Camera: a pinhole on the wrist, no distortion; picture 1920 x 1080 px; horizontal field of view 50.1 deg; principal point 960.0 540.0 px. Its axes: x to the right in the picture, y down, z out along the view. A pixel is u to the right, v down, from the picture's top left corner.
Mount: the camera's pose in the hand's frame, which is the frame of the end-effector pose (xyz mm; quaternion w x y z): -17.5 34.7 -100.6 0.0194 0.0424 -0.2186 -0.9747
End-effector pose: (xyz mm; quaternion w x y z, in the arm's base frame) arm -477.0 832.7 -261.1 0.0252 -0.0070 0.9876 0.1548
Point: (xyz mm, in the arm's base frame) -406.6 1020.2 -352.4
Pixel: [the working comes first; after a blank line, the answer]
In the camera's frame: 24.1 1.8 276.6

1139 554
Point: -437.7 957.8 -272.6
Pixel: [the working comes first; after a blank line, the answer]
In the camera's frame: 6.0 -7.8 172.6

1032 447
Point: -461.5 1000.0 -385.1
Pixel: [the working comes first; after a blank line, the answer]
In the camera's frame: -32.3 37.8 279.6

722 818
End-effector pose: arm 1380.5 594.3 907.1 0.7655 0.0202 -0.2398 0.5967
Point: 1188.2 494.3 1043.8
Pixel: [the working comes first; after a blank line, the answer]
In the camera's frame: 24.3 63.9 325.9

1113 943
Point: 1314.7 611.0 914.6
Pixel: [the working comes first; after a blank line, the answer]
In the camera's frame: -34.9 27.6 122.2

373 1004
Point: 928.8 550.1 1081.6
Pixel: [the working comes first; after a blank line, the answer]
In the camera's frame: -17.6 -113.1 522.8

891 96
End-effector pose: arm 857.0 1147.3 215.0 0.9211 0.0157 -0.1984 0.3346
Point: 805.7 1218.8 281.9
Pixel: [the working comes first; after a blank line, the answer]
In the camera's frame: -65.4 31.9 166.9

155 932
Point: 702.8 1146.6 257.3
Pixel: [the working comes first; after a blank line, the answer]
In the camera's frame: 56.6 30.8 205.8

1525 847
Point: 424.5 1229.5 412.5
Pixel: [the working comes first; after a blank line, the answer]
In the camera's frame: 112.0 -73.3 513.3

1408 247
